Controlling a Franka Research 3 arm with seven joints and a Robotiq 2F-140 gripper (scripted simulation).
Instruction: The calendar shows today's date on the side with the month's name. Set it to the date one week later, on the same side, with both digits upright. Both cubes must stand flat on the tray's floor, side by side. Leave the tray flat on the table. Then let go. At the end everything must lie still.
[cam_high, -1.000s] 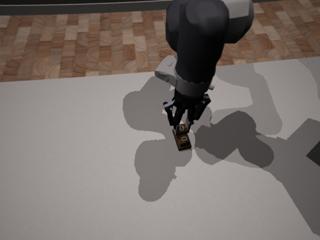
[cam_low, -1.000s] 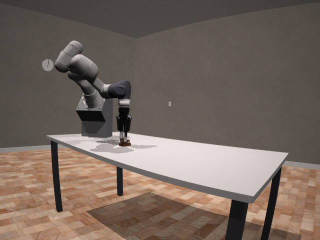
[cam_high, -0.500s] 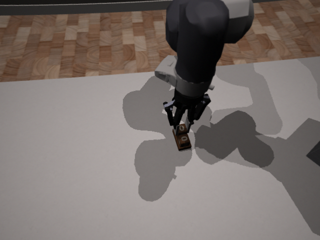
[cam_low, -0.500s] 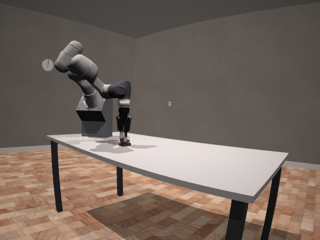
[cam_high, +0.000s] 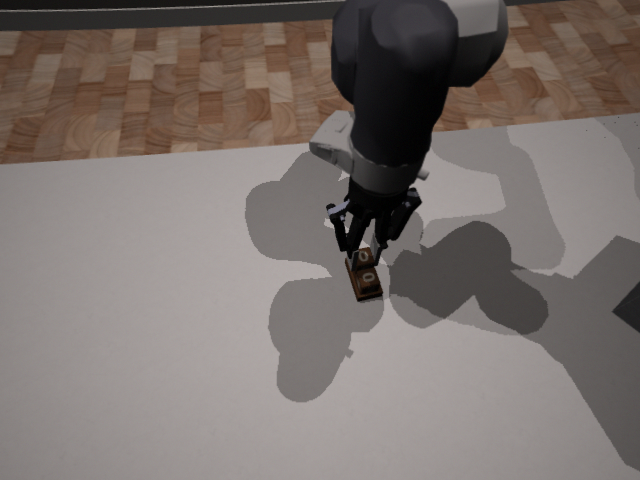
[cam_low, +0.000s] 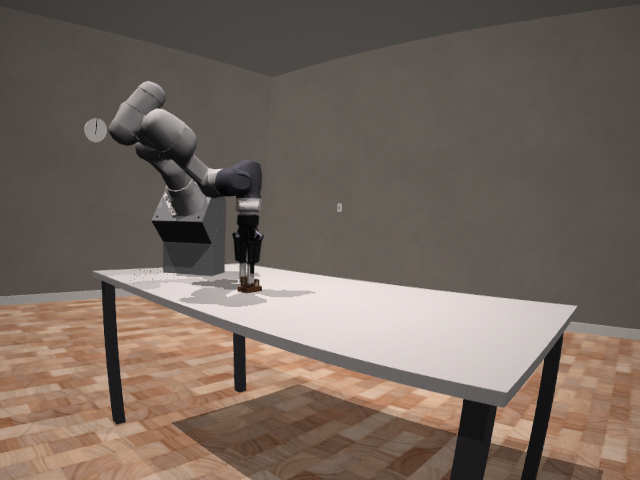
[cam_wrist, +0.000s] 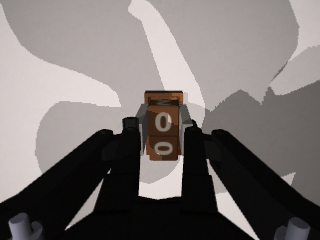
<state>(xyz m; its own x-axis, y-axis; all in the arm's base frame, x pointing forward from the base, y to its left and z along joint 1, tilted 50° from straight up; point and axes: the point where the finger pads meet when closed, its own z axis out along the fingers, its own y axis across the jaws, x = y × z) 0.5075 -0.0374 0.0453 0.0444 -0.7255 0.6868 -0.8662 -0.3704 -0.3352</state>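
Right now the cube is 30 mm below my hand.
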